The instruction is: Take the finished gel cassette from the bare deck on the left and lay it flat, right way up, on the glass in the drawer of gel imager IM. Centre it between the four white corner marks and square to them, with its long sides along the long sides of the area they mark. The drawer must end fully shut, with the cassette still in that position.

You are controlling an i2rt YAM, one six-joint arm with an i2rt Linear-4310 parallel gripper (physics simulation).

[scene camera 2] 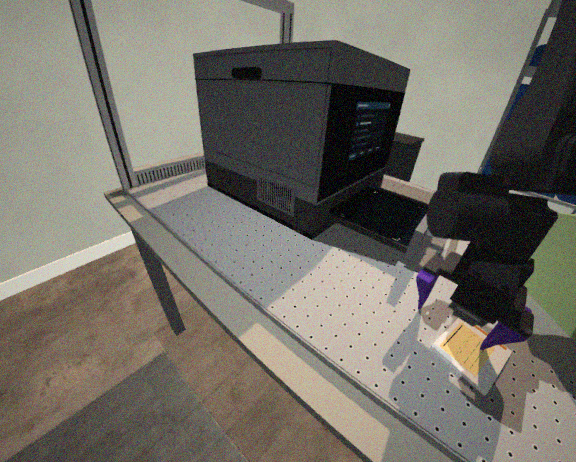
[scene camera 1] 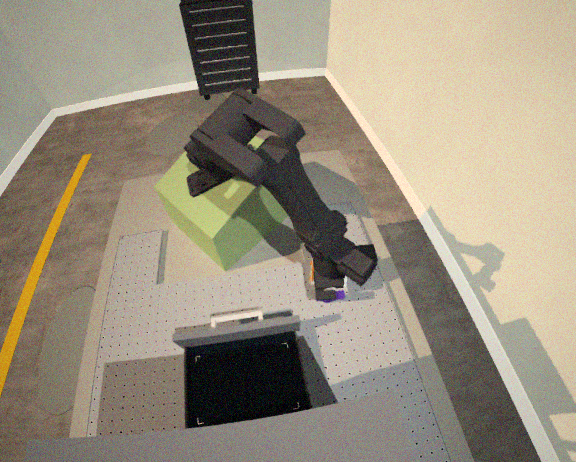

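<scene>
The gel cassette has a pale frame and a yellow-orange face with thin dark lines, turned upward. It is at the deck; in scene camera 1 the arm hides most of it. My gripper is open low over the cassette. Its purple fingertips stand apart, one beside the cassette's near-right part, the other past its far-left side. Whether they touch it is unclear. The drawer of gel imager IM stands open. Its dark glass shows four white corner marks in scene camera 1.
A pale handle projects from the drawer front. A large green block stands by the arm base. A raised perforated plate lies at the left in scene camera 1. A frame post rises behind the imager.
</scene>
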